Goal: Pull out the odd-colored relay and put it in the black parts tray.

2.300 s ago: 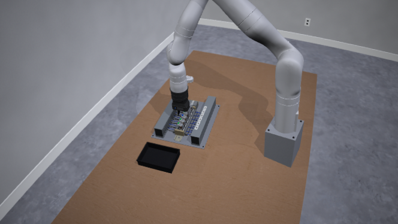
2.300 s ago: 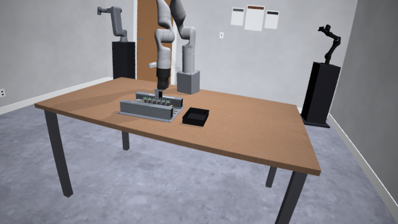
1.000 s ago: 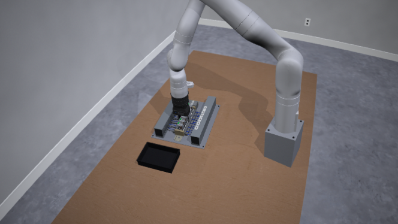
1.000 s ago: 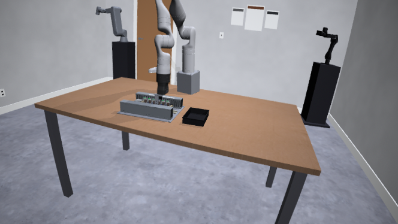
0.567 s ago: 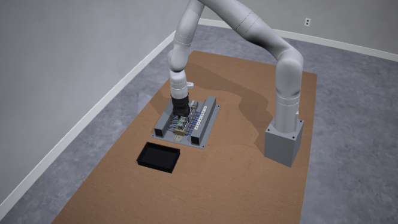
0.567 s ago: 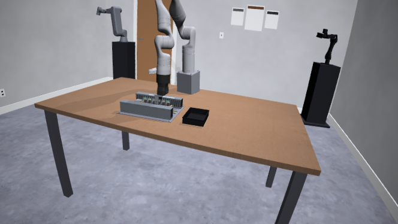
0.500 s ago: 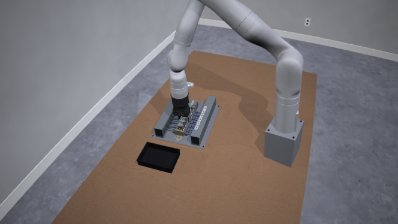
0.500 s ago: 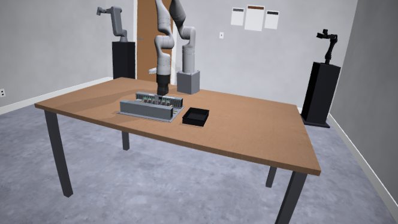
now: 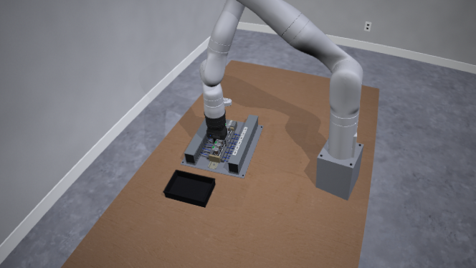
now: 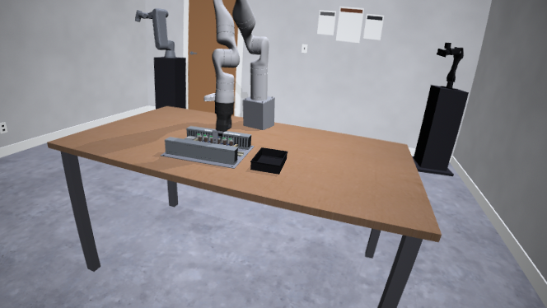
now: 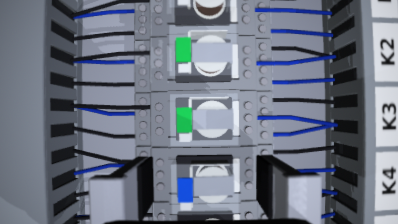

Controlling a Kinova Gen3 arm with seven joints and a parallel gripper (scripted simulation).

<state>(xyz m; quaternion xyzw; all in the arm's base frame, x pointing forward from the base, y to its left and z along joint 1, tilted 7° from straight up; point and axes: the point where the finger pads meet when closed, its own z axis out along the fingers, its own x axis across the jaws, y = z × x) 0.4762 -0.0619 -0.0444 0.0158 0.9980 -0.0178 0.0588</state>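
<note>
The k4 relay lies 10 mm below my hand. The rest, counted from my hand: k2 relay: 60 mm to the right, 10 mm below; then k3 relay: 30 mm to the right, 10 mm below; then grey relay panel: 40 mm to the right, 30 mm below.
</note>
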